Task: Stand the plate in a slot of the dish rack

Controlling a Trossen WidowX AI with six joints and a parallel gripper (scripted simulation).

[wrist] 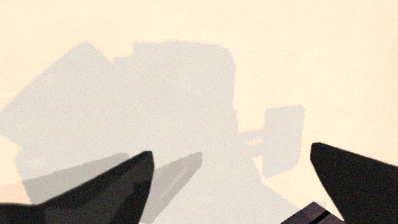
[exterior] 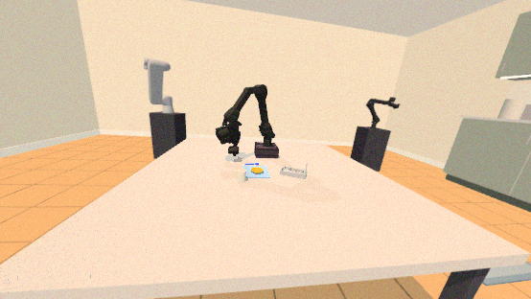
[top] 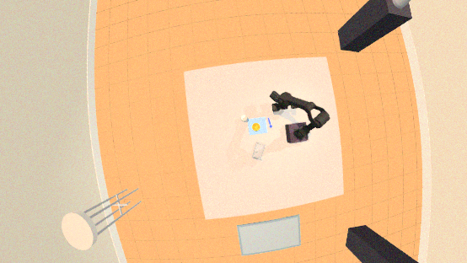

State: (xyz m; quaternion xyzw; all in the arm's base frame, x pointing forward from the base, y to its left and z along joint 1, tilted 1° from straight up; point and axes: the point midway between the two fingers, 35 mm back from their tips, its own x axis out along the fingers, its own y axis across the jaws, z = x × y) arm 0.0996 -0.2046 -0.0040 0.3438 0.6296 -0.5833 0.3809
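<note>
Now: the plate 24 cm ahead of my gripper tip, 16 cm to the left of it and 2 cm below it. Round my gripper tip: blue spoon 13 cm to the left, 12 cm ahead, 3 cm below; then white cup 34 cm ahead, 9 cm to the left, 1 cm below; then dish rack 35 cm to the left, 22 cm ahead, 1 cm below.
</note>
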